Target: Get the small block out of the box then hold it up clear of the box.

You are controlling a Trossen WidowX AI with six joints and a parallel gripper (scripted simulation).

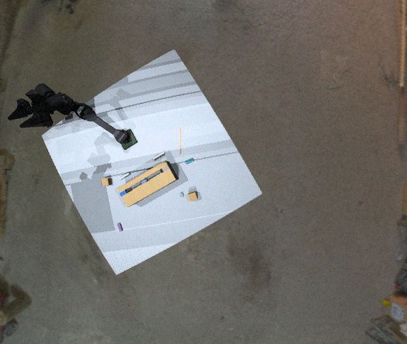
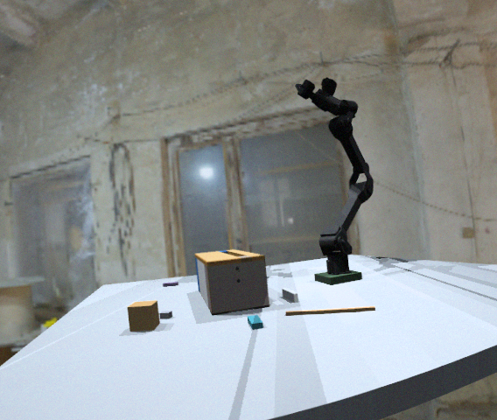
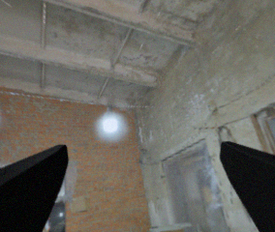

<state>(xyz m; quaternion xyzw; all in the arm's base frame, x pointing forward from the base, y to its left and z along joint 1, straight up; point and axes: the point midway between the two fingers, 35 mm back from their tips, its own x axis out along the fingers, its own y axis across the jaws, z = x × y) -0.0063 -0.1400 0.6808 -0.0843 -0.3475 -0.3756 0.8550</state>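
My gripper tip is now 32 cm short of the box, 22 cm to the right of it and 67 cm above it. The rest, counted from my gripper tip: purple block: 60 cm ahead, 12 cm to the right, 72 cm below; then light blue block: 33 cm ahead, 21 cm to the left, 64 cm below; then thin wooden stick: 14 cm ahead, 53 cm to the left, 72 cm below.
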